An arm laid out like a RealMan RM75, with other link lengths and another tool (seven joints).
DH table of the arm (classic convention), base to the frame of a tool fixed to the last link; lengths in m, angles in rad. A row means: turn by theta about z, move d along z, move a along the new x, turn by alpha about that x. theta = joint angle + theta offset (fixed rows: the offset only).
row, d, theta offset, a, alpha
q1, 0.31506, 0, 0, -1.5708
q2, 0, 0, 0, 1.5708
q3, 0.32, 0, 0, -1.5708
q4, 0, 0, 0, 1.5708
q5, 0.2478, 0, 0, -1.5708
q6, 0, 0, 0, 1.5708
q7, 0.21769, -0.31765, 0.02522, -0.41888
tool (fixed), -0.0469, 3.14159, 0, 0
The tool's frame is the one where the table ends.
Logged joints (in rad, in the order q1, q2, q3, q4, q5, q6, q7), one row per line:
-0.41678, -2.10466, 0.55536, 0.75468, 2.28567, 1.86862, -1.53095
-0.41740, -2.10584, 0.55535, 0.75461, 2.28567, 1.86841, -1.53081
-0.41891, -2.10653, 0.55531, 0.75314, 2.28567, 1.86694, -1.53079
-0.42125, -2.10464, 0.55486, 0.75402, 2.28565, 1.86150, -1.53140
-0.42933, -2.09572, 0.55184, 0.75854, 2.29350, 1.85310, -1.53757
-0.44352, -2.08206, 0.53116, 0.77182, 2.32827, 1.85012, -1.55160
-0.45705, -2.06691, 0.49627, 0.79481, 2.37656, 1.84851, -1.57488
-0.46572, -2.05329, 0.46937, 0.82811, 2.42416, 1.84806, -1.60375
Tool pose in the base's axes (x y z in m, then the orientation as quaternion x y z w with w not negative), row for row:
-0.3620, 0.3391, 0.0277, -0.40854, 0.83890, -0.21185, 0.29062
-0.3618, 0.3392, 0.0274, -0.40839, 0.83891, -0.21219, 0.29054
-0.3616, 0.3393, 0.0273, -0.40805, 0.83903, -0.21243, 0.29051
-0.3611, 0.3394, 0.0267, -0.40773, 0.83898, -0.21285, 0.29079
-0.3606, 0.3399, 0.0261, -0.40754, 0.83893, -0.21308, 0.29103
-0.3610, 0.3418, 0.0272, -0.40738, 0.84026, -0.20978, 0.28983
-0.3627, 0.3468, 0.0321, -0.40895, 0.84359, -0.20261, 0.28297
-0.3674, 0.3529, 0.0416, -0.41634, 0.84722, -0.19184, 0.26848
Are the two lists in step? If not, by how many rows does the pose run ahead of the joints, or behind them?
The pose runs 2 rows behind the joints: the pose in row i belongs to the joints in row i - 2.
